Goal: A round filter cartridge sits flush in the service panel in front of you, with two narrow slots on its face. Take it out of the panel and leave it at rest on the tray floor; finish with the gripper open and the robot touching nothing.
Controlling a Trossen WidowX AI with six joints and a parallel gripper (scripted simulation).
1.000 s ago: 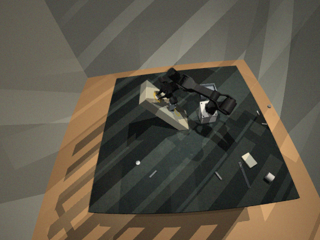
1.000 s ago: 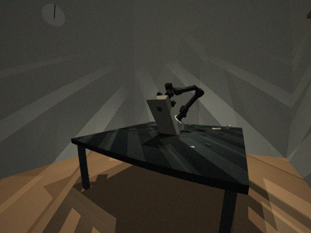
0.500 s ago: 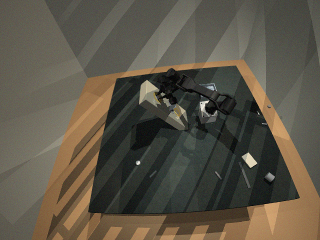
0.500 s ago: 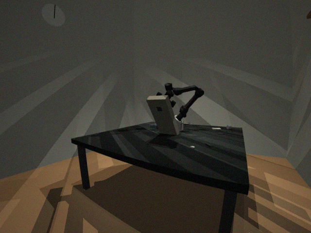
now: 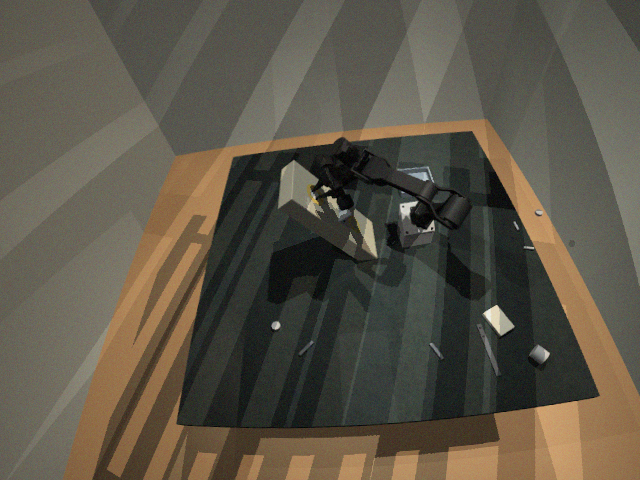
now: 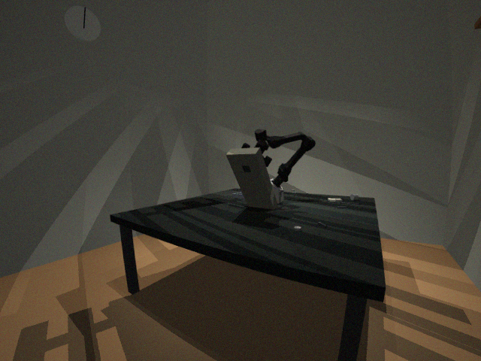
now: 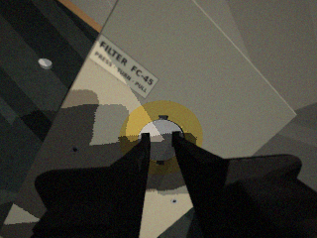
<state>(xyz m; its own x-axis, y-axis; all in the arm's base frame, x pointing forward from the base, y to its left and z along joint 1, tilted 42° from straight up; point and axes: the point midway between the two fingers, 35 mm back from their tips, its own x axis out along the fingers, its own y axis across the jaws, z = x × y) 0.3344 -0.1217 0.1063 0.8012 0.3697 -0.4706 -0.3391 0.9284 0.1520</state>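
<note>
The round filter cartridge is 10 mm below my gripper tip and 10 mm ahead of it. The rest, counted from my gripper tip: cream block 540 mm behind, 410 mm to the left, 270 mm below; grey tray 430 mm behind, 270 mm below, 260 mm to the right.
</note>
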